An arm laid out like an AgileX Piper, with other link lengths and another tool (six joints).
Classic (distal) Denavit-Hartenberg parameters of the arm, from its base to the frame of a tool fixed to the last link. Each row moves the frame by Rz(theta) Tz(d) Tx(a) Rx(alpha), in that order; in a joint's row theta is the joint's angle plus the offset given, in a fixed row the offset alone. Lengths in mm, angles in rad.
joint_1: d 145.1; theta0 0; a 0; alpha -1.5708
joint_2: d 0; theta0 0.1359; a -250.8; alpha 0
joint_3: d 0; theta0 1.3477; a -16.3; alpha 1.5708
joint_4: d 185.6; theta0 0; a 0; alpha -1.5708
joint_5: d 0; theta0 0; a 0; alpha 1.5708
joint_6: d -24; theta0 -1.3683; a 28.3; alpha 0.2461
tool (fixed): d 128.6; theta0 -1.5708; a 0; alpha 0
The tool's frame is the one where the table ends.
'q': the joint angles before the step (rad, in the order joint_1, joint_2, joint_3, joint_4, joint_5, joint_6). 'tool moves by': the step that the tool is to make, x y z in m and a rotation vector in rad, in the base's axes. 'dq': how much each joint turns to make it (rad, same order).
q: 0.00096, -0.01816, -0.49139, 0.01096, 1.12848, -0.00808
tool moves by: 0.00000, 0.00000, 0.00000, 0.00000, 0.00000, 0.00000
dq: 0.00000, 0.00000, 0.00000, 0.00000, 0.00000, 0.00000
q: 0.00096, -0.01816, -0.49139, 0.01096, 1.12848, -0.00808
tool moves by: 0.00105, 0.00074, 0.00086, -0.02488, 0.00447, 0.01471
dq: 0.00001, 0.00478, -0.00001, -0.00001, 0.00001, -0.02889
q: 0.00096, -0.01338, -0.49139, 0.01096, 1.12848, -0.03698
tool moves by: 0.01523, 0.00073, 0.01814, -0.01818, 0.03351, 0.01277
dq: 0.00005, 0.13642, -0.05187, 0.00174, -0.05077, -0.02344
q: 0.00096, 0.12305, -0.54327, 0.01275, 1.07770, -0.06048
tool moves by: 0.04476, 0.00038, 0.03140, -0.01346, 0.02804, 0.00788
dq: -0.00002, 0.28648, -0.09002, 0.00044, -0.16823, -0.01763
